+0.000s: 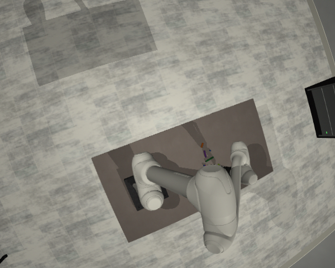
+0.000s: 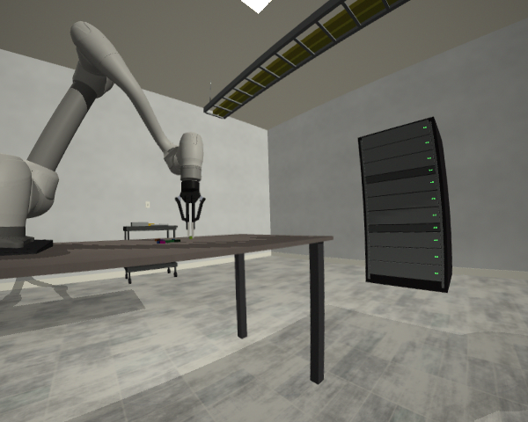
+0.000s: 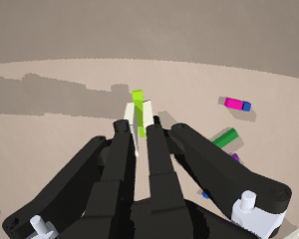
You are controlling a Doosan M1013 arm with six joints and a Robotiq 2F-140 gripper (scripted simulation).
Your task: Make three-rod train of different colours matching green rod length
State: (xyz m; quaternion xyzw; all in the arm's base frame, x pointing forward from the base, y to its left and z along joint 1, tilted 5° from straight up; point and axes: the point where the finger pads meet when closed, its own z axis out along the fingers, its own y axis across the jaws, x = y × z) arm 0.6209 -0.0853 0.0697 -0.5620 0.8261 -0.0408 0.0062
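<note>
My hand is 100 mm past the magenta rod, 50 mm to the right of it and 50 mm above it. Also, from my hand: lime rod: 30 mm below; purple rod: 150 mm to the left, 70 mm behind, 50 mm below; green rod: 90 mm to the left, 50 mm below, 50 mm behind.
</note>
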